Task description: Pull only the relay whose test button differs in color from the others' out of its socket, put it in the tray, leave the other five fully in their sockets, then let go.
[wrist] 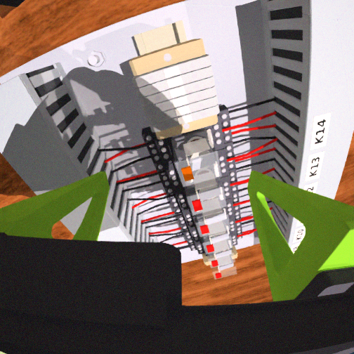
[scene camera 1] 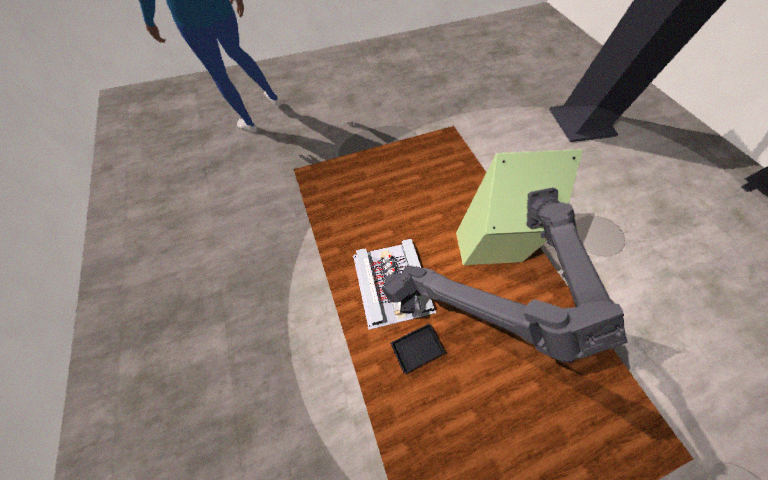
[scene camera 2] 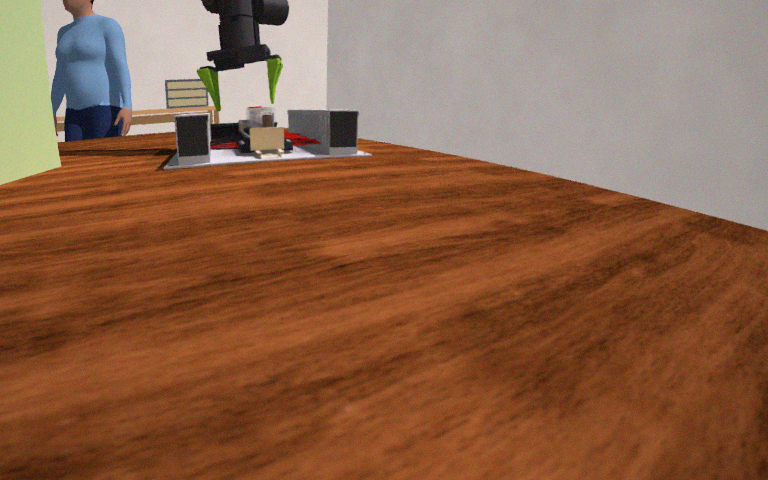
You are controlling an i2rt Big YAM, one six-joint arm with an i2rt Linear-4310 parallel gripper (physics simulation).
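Frame: origin at the arm's base, x ahead, y left, z up, level; centimetres.
Seen in the pictures: gripper, fingertip midpoint: [scene camera 2: 245, 107]; arm's base, origin of the base link: [scene camera 1: 540, 207].
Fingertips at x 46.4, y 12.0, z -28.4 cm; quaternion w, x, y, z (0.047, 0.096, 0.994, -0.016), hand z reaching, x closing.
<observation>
Pixels of each thing's top centre, then the offset from my fingertips to it. "*": a spot on its surface instead.
- clear relay, middle of its top: [scene camera 2: 264, 106] dx +2.6, dy -15.1, dz +0.0 cm
- black tray, surface spot: [scene camera 1: 419, 349] * dx -3.3, dy +20.9, dz -6.6 cm
- white panel, surface spot: [scene camera 1: 390, 318] * dx +5.3, dy +8.1, dz -6.7 cm
The relay with the orange test button [wrist: 200, 161] is first in the row in the wrist view, beside the white terminal blocks [wrist: 177, 87]. Its clear body stands in its socket. The other relays, such as the nearest red-button relay [wrist: 212, 200], run away behind it in one line. In scene camera 2 a clear relay [scene camera 2: 260, 116] shows above the rail parts. My gripper [wrist: 177, 178] [scene camera 2: 245, 105] is open and empty, its green fingertips above and on either side of the relay row. The black tray [scene camera 1: 419, 349] lies beside the panel. The arm hides part of the relay row in scene camera 1.
Slotted grey wire ducts [wrist: 290, 52] [scene camera 2: 193, 135] stand along both sides of the white panel [wrist: 215, 17] [scene camera 1: 390, 318]. Red and black wires run between the ducts and sockets. A green block [scene camera 1: 509, 192] carries the arm's base. A person [scene camera 1: 209, 45] is beyond the table.
</observation>
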